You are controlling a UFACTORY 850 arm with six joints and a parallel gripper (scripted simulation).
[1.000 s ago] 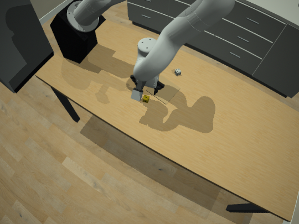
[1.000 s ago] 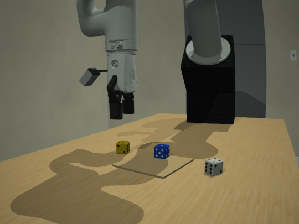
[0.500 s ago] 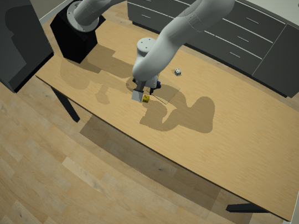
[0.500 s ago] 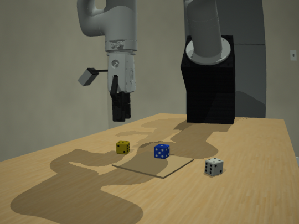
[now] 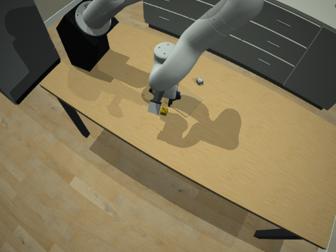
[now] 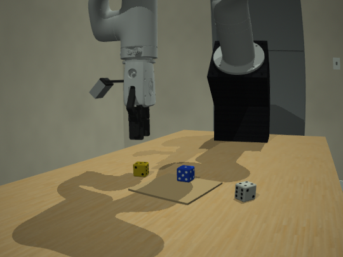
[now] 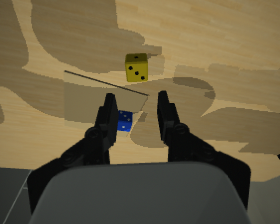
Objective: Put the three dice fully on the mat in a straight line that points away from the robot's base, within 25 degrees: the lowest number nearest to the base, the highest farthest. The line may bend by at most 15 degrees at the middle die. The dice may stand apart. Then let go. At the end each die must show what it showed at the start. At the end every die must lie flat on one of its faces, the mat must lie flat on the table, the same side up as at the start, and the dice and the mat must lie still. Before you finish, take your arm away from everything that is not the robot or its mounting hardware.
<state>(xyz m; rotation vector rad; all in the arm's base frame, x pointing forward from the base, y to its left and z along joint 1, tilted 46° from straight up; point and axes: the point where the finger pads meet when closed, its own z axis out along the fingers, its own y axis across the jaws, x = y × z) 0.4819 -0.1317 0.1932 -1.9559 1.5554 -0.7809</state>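
Now: hand 9 cm above the yellow die. Round my hand: white die (26 cm to the left, 9 cm below, 7 cm ahead); tan mat (11 cm to the left, 11 cm below, 5 cm ahead); blue die (11 cm to the left, 9 cm below).
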